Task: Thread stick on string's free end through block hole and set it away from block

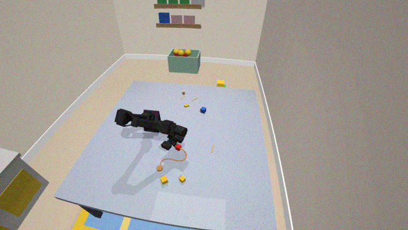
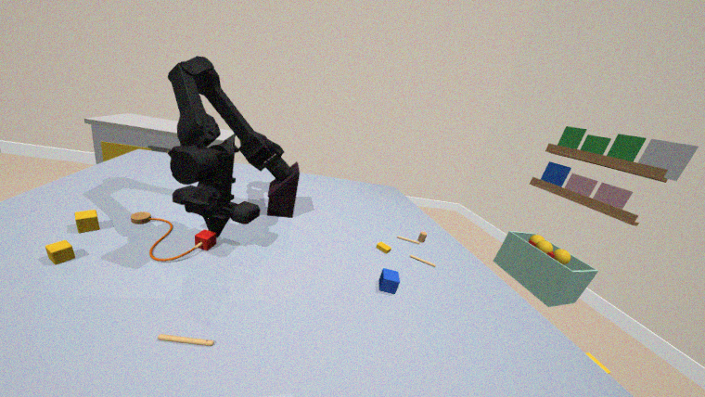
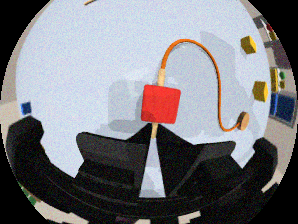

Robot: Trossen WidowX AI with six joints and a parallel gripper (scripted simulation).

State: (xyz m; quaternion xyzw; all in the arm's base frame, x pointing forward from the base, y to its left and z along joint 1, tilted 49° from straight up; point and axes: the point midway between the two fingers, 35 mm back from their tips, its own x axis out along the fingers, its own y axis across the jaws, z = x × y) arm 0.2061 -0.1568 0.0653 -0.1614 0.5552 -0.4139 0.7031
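The red block lies 3 cm ahead of my gripper tip, 1 cm to the right of it and 1 cm above it. Round my gripper tip: blue cube (16 cm ahead, 39 cm to the left, 1 cm above); then small yellow piece (1 cm ahead, 45 cm to the left); then round wooden button (6 cm behind, 18 cm to the right).
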